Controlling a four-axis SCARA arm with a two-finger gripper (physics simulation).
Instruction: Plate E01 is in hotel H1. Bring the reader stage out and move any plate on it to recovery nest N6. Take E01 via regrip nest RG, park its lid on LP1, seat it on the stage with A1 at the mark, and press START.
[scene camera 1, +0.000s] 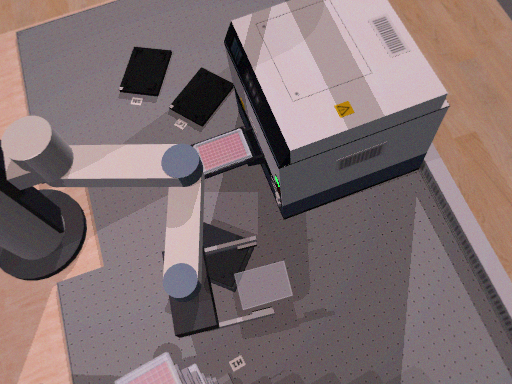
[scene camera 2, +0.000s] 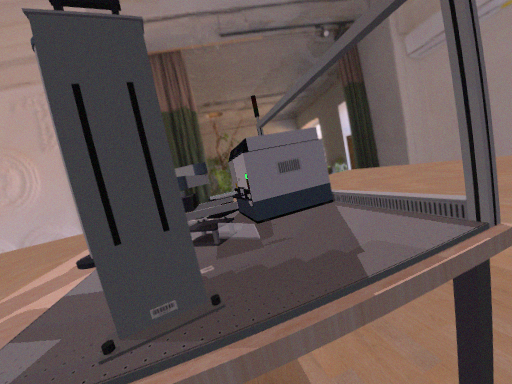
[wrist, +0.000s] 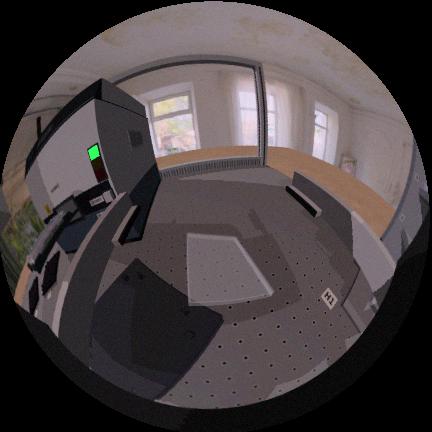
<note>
My gripper (scene camera 1: 265, 274) carries nothing.
My gripper also shows in the wrist view (wrist: 214, 184).
</note>
